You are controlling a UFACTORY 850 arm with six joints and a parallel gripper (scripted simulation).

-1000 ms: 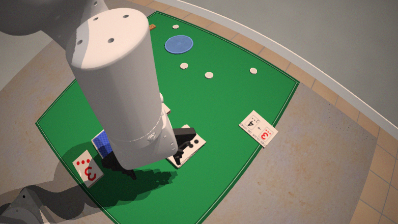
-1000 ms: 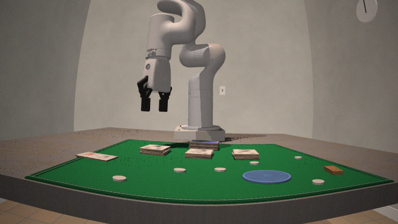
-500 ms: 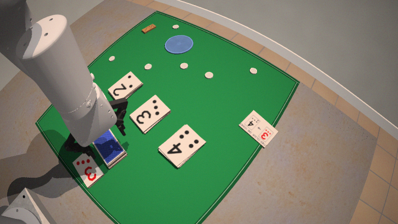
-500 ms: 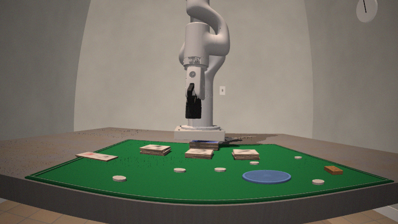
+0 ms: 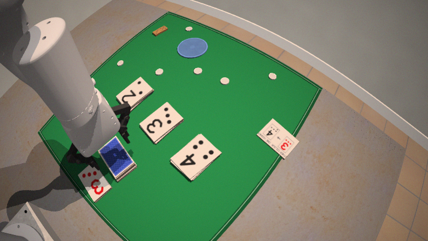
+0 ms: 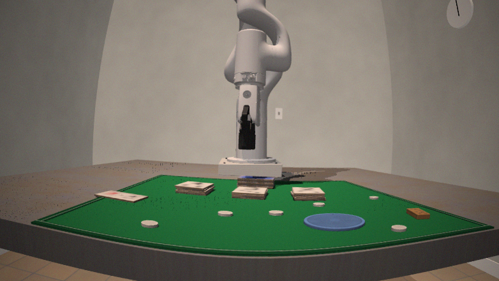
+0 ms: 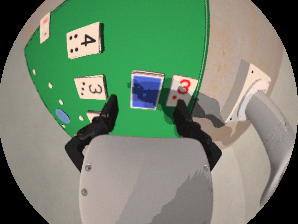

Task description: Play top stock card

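My hand is 80 mm above the card, 30 mm to the right of it and 10 mm short of it. From my hand the other things lie so: green card cloth 180 mm ahead, 120 mm below, 10 mm to the left.
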